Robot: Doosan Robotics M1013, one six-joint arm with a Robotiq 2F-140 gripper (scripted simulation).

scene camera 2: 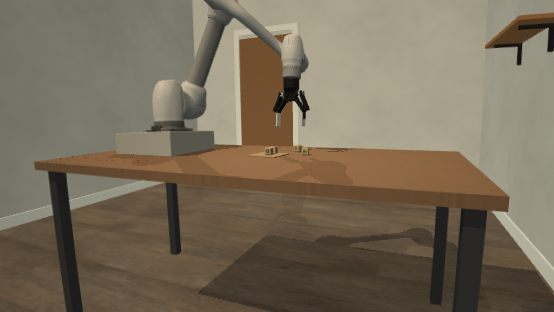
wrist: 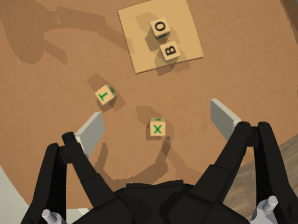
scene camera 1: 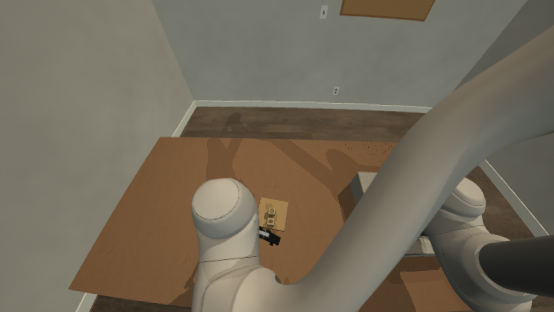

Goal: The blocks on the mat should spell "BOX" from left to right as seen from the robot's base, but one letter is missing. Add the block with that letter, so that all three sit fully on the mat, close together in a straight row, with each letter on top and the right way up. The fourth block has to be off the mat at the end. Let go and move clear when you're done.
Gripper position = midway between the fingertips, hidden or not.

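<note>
You can see the gripper (scene camera 2: 290, 126), and that same gripper is visible here too (wrist: 156, 115).
</note>
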